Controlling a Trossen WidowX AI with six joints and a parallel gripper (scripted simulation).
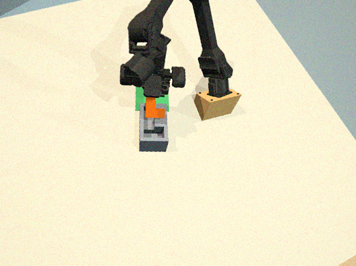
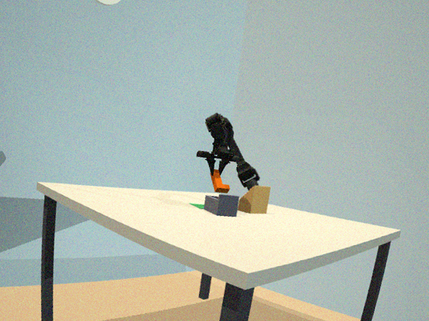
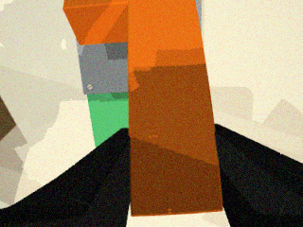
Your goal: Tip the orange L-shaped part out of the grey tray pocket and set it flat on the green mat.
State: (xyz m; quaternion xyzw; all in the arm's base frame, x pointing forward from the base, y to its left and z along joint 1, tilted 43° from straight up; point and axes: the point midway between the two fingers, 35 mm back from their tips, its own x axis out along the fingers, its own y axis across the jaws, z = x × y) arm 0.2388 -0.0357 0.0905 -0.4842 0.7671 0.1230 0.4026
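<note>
My gripper tip is 6 cm past the green mat, 7 cm to the left of it and 17 cm above it. Also, from my gripper tip: orange L-shaped part: 3 cm to the left, 3 cm below.
</note>
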